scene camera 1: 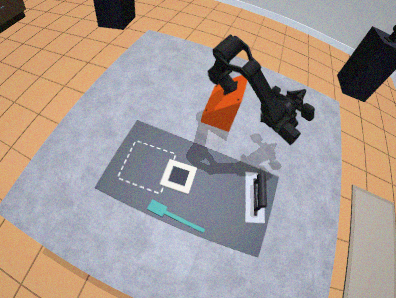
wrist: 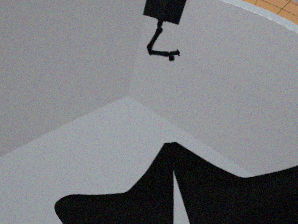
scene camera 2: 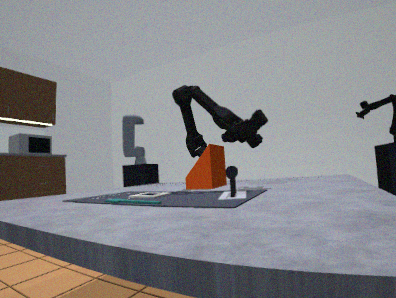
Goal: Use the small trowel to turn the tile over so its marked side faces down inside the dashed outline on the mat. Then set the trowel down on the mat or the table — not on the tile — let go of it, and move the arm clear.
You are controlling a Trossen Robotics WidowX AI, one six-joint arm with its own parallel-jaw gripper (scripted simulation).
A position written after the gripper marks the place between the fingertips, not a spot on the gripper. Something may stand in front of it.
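A tile (scene camera 1: pixel 178 176) is present; in the wrist view the tile is out of frame. Gripper shut, holding nothing; visible in scene camera 1 (scene camera 1: pixel 305 90) and in the wrist view (wrist: pixel 170 148).
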